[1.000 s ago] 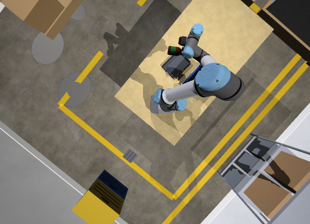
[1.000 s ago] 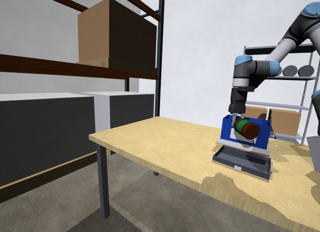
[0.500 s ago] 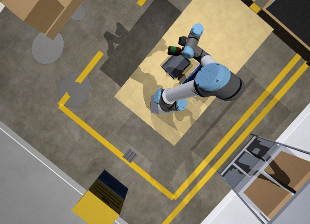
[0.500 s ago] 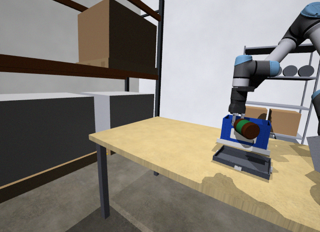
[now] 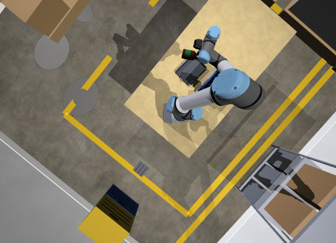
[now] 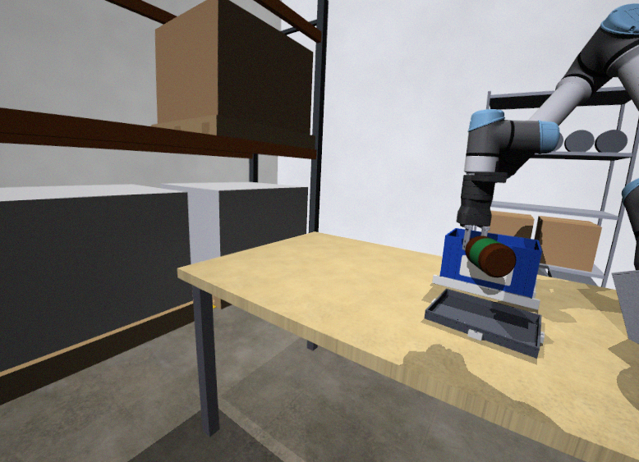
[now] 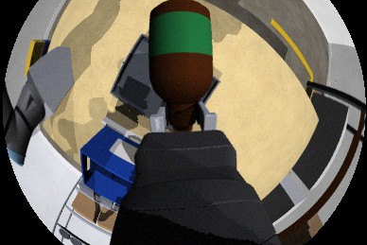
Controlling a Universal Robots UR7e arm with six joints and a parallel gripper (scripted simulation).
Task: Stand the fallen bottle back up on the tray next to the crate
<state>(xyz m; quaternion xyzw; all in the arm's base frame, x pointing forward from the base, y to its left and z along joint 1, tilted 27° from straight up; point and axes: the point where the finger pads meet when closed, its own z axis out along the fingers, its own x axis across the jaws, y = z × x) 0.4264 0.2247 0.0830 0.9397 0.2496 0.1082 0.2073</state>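
The bottle is 50 mm to the left of my hand, 20 mm behind it and 10 mm below it. From my hand the other things lie so: dark grey tray: 190 mm below, 50 mm behind, 10 mm to the right; blue crate: 300 mm to the right, 120 mm below, 40 mm behind.
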